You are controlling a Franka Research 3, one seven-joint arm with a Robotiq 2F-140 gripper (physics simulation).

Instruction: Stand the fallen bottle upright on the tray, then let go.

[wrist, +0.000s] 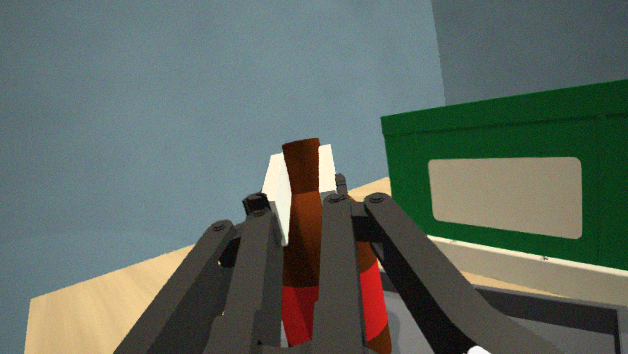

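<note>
A brown bottle (306, 240) with a red label stands nearly upright in the middle of the wrist view, its neck at the top. My gripper (304, 168) is shut on the bottle's neck, one white pad on each side. The grey tray (550, 305) shows at the lower right, below and behind the bottle. The bottle's base is cut off at the lower edge and partly hidden by the fingers, so I cannot tell whether it touches the tray.
A green crate (500, 125) with a beige panel stands at the right, beyond the tray. A pale strip (485, 257) runs along its foot. The wooden table (100, 300) shows at the lower left, with its edge against a blue-grey wall (175, 100).
</note>
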